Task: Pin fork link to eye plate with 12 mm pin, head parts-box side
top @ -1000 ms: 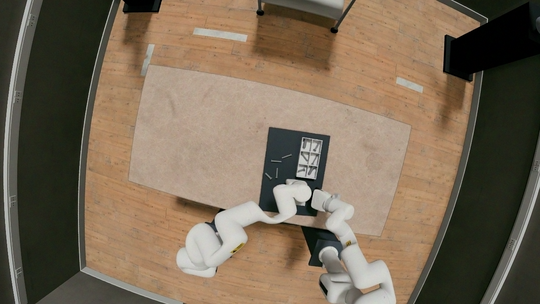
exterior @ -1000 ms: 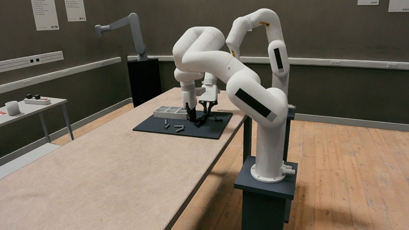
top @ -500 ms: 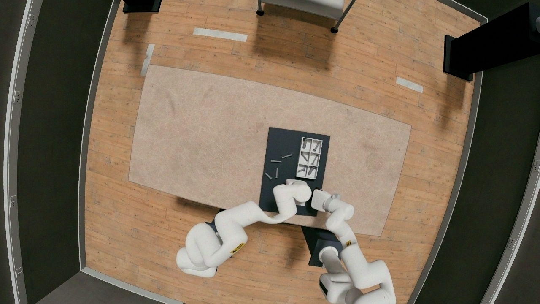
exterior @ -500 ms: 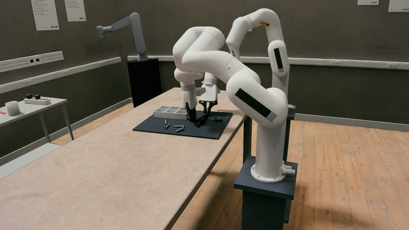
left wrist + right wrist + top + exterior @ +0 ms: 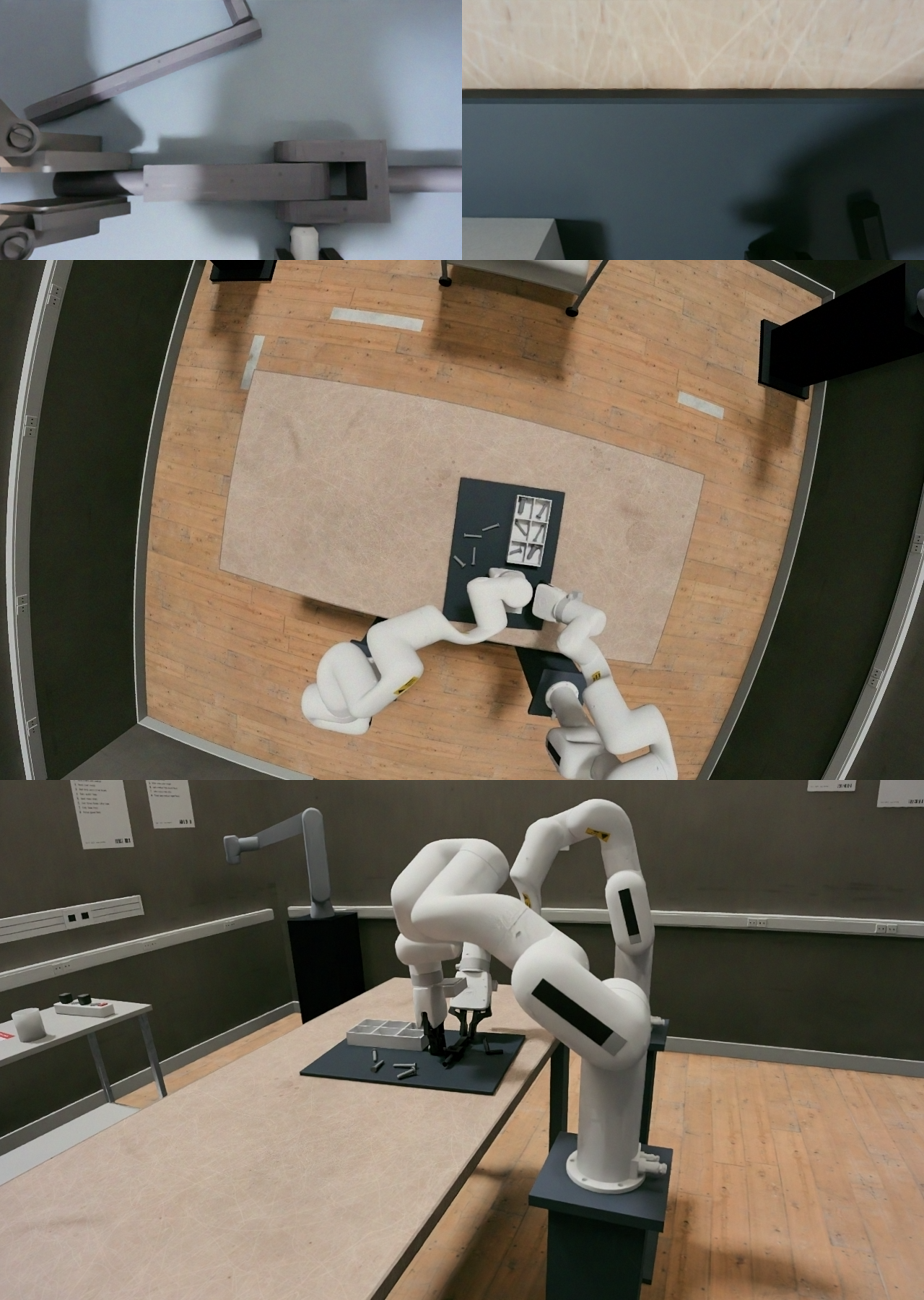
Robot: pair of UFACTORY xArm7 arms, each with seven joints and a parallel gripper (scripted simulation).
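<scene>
My left gripper is now 1 cm above the thicker pin. From my left hand the other things lie so: black l-shaped piece: 12 cm behind, 5 cm to the right, 2 cm below; black eye plate: 5 cm behind, 4 cm to the right, 1 cm below; dark mat: 5 cm ahead, 3 cm below.
Now: right hand 6 cm to the right of the black eye plate and 2 cm above it. From my right hand the other things lie so: black l-shaped piece 7 cm behind, 4 cm to the left, 2 cm below; thicker pin 10 cm to the left, 4 cm ahead, 2 cm below; dark mat 10 cm to the left, 10 cm ahead, 3 cm below.
</scene>
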